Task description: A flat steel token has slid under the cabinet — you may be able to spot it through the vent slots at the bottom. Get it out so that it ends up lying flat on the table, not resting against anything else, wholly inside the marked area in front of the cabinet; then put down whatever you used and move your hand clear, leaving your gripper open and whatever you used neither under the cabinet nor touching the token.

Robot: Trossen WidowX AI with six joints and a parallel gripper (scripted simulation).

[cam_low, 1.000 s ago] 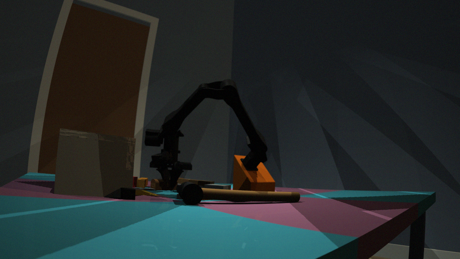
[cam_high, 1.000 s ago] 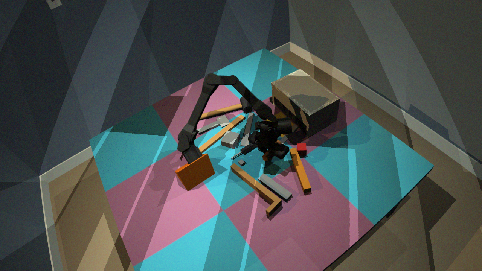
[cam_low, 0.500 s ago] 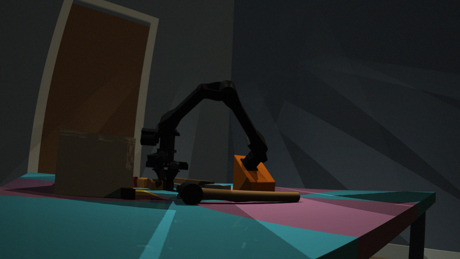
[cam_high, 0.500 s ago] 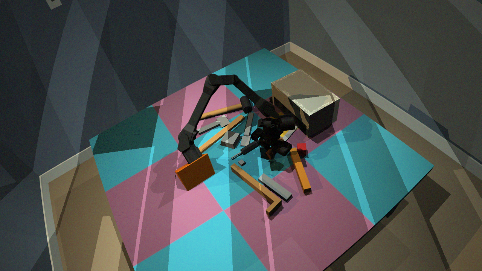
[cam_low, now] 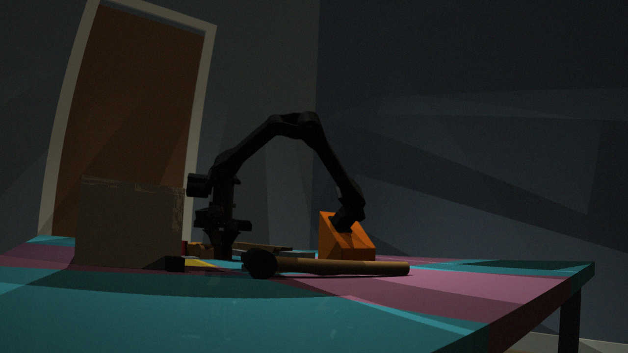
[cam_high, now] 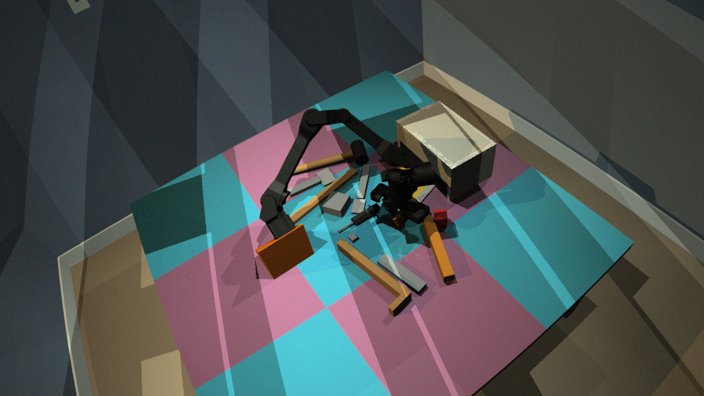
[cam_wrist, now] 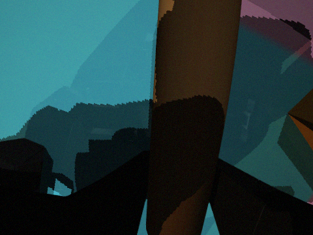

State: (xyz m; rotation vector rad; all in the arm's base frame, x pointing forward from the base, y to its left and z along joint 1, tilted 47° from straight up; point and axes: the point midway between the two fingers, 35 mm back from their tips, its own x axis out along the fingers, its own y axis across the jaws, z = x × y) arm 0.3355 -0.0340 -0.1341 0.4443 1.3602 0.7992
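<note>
My gripper tip is 160 mm past the small grey cube and 50 mm to the right of it. Also, from my gripper tip: orange bar 160 mm to the right, 10 mm ahead, 10 mm above; then screwdriver 110 mm behind, 90 mm to the left, 10 mm above; then red cube 90 mm to the right, 90 mm ahead, 10 mm above.
</note>
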